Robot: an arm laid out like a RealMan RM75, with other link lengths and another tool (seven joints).
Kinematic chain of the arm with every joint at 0, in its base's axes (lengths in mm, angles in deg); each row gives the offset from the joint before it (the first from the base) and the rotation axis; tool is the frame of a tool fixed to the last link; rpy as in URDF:
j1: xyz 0 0 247.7 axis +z
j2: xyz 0 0 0 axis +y
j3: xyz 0 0 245.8 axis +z
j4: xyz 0 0 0 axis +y
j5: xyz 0 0 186.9 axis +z
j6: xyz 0 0 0 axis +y
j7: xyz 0 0 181.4 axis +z
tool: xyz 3 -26 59 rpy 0 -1.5 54
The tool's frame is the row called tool.
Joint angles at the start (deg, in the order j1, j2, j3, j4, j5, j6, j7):
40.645 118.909 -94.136 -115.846 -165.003 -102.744 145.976
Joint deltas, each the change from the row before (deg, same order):
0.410 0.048 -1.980 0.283 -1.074 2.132 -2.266
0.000 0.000 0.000 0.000 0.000 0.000 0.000
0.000 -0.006 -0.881 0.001 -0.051 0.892 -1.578
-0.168 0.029 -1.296 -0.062 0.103 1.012 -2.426
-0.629 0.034 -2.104 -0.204 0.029 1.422 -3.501
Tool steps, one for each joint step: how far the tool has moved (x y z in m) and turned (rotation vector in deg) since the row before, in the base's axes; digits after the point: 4 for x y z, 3 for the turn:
-0.0104 0.0036 -0.0044 -0.556 -1.795 4.077
0.0000 0.0000 0.0000 0.000 0.000 0.000
-0.0046 0.0001 -0.0031 -0.811 -0.992 2.150
-0.0052 -0.0014 -0.0055 -1.491 -1.569 2.930
-0.0052 -0.0035 -0.0083 -2.158 -2.385 4.029

